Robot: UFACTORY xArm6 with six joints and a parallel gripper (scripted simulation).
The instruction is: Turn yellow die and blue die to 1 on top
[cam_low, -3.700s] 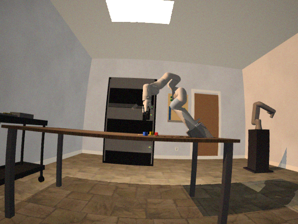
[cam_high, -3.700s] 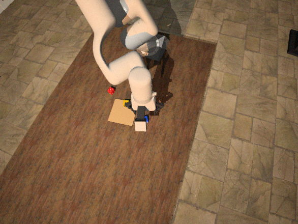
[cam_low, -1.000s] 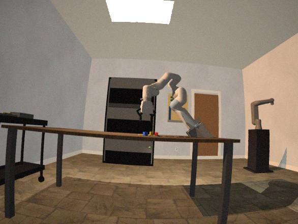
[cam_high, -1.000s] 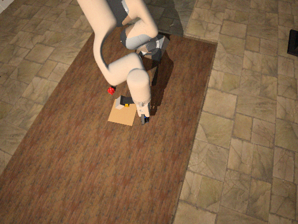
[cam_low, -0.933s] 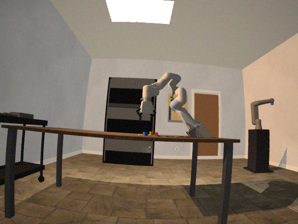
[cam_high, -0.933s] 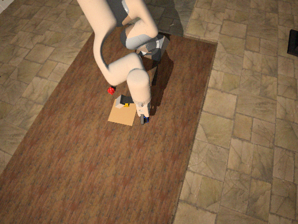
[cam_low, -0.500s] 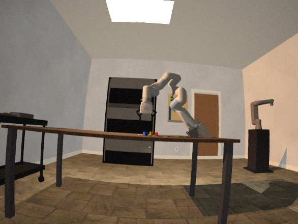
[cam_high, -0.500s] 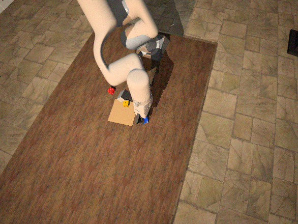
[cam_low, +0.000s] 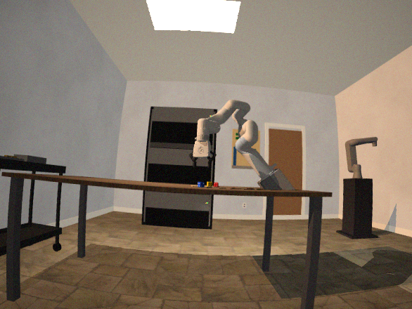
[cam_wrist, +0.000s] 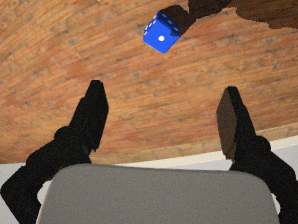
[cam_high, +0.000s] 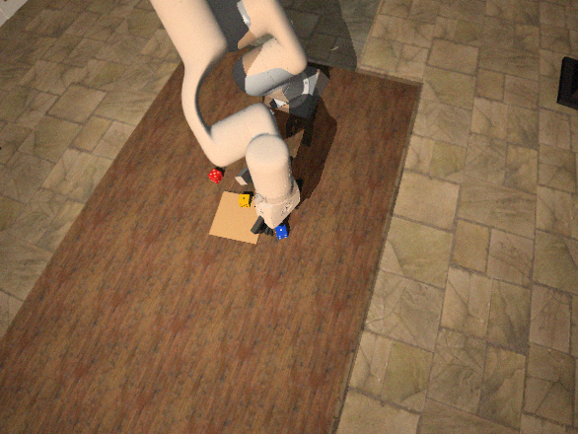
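My gripper is now 11 cm above the blue die and 1 cm to the left of it. The rest, counted from my hand: yellow die 14 cm to the right, 10 cm below, 4 cm behind; then red die 27 cm to the right, 11 cm below, 8 cm behind; then tan mat 14 cm to the right, 12 cm below.
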